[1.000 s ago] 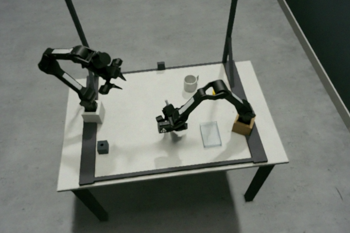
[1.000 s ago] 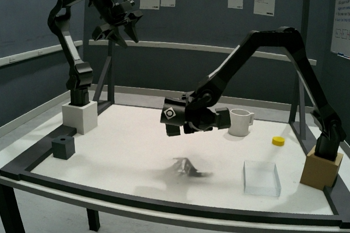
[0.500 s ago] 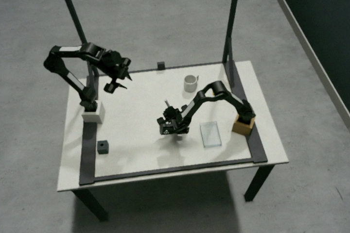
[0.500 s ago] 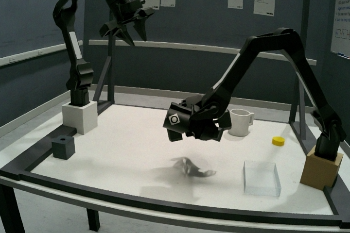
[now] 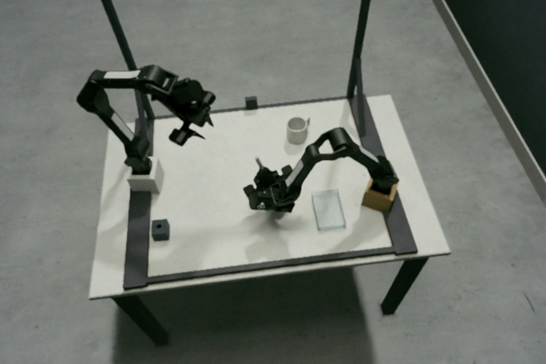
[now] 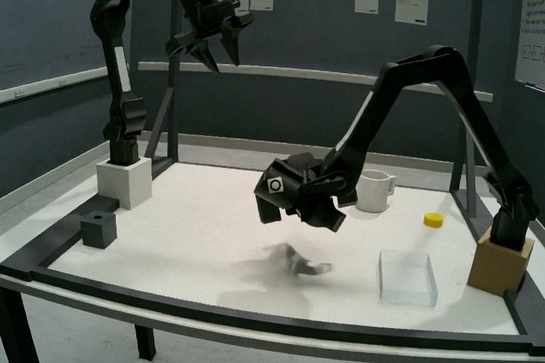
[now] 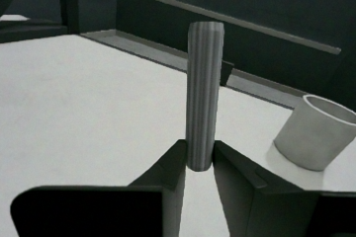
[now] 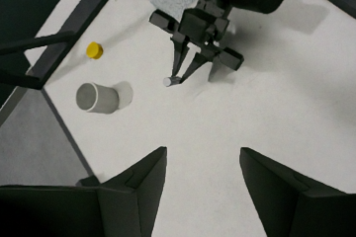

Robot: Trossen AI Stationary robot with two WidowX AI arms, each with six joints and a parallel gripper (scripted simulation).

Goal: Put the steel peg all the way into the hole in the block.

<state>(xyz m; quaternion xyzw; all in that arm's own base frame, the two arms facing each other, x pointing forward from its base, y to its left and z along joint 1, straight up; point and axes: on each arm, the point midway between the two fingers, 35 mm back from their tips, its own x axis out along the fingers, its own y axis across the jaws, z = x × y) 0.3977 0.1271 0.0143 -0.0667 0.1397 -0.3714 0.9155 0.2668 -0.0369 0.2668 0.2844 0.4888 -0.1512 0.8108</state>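
My right hand is 240 mm above the steel peg, 160 mm to the right of it and 50 mm past it. The rest, counted from my right hand: white mug 330 mm below, 290 mm behind, 280 mm to the left; then clear box 420 mm to the left, 360 mm below, 60 mm ahead; then dark block 320 mm below, 200 mm ahead, 170 mm to the right.
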